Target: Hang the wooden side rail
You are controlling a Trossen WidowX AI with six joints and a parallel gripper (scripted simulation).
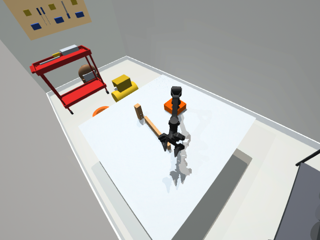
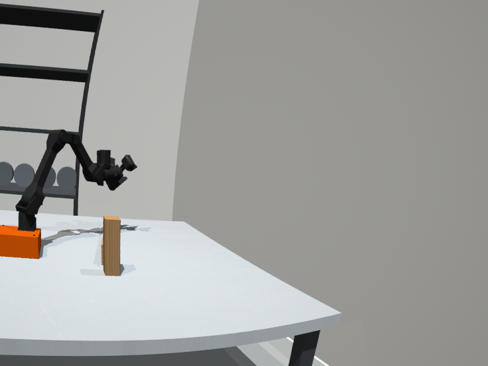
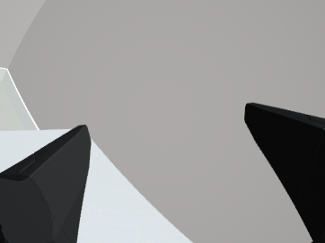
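The wooden headboard post lies 16 cm behind my gripper tip, 60 cm to the right of it and 19 cm below it.
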